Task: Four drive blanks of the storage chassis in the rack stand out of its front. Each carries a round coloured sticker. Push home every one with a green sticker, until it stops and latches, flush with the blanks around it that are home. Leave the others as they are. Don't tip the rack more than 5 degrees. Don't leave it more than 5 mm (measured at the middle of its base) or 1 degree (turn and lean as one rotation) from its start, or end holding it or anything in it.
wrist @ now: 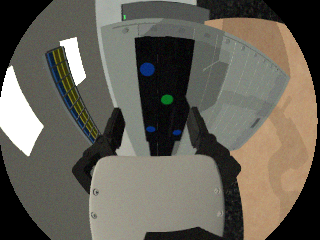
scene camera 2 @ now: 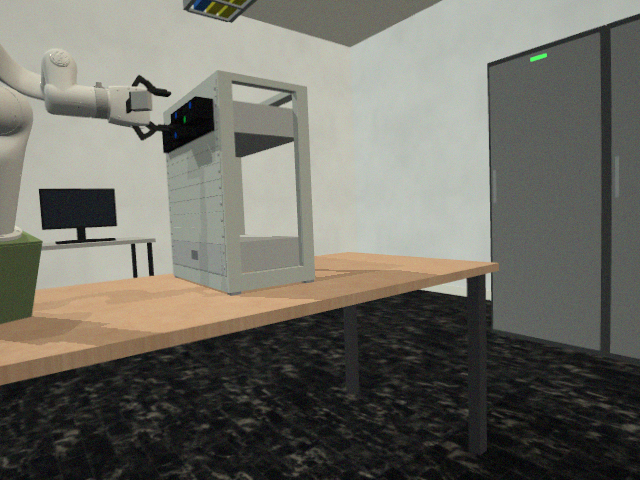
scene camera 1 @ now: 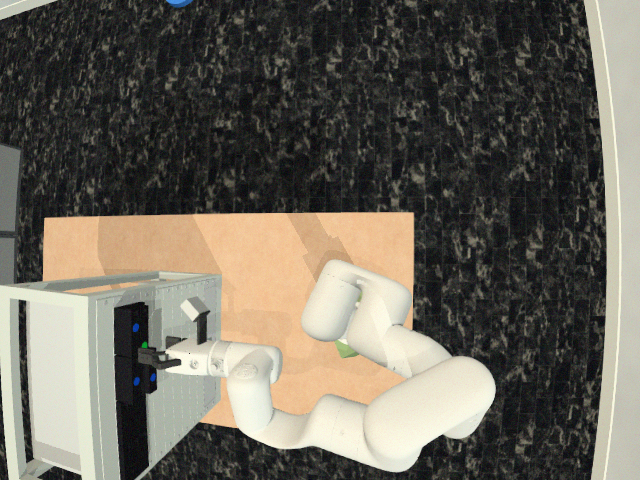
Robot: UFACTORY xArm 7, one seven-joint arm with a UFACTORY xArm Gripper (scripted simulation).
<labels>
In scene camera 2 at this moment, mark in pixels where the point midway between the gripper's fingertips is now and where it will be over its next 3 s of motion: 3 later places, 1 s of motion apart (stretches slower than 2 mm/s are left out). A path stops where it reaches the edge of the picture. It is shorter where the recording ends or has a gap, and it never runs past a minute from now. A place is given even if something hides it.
My gripper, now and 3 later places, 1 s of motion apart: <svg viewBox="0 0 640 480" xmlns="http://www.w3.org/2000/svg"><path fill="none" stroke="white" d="M170 111L168 115L186 117L193 118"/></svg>
</labels>
